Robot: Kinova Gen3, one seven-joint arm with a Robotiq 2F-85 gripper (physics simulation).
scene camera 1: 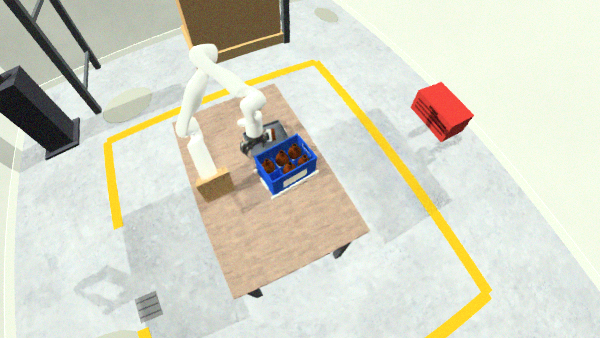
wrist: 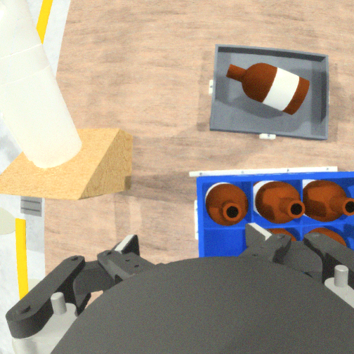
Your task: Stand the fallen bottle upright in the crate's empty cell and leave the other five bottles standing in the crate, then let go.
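Places are measured from the arm's base along level axes (x back, y right, z up), in metres.
Where they show: gripper, between the fingertips: (scene camera 1: 255, 151); arm's base, origin of its link: (scene camera 1: 210, 175).
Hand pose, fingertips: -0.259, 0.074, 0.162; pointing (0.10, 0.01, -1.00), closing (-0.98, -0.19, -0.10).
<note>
Things, the pixels of their top centre, and the offset from my fingertips, as dx, dy, dz. "*": a spot on its surface instead. Level surfaces: height alone.
- fallen brown bottle, centre of its top: (scene camera 1: 261, 132) -0.113, -0.249, -0.213
- grey tray, a spot on its surface: (scene camera 1: 283, 131) * -0.254, -0.249, -0.286
- blue crate, centre of its top: (scene camera 1: 285, 156) -0.143, +0.027, -0.116
- empty cell, a spot on its surface: (scene camera 1: 275, 176) * -0.071, +0.038, -0.255
- wooden table, height of its surface: dz -0.292
The fallen brown bottle (scene camera 1: 273, 134) (wrist: 262, 85) with a white label lies on its side in the grey tray (scene camera 1: 283, 131) (wrist: 227, 115), its neck pointing left in the wrist view. The blue crate (scene camera 1: 278, 187) (wrist: 201, 215) stands beside the tray. Several brown bottles stand in it; two are partly hidden by my gripper in the wrist view. The empty cell (scene camera 1: 275, 176) (wrist: 221, 241) is the crate's near-left corner. My gripper (scene camera 1: 253, 145) (wrist: 191, 241) is open and empty, above the left side of the crate in the wrist view. Its fingertips do not show clearly in the scene view.
A wooden block (scene camera 1: 215, 187) (wrist: 102, 165) under the arm's base stands left of the crate. White strips (scene camera 1: 295, 185) (wrist: 265, 171) run along the crate's sides on the wooden table (scene camera 1: 280, 240) (wrist: 135, 60). A red box (scene camera 1: 442, 110) is on the floor.
</note>
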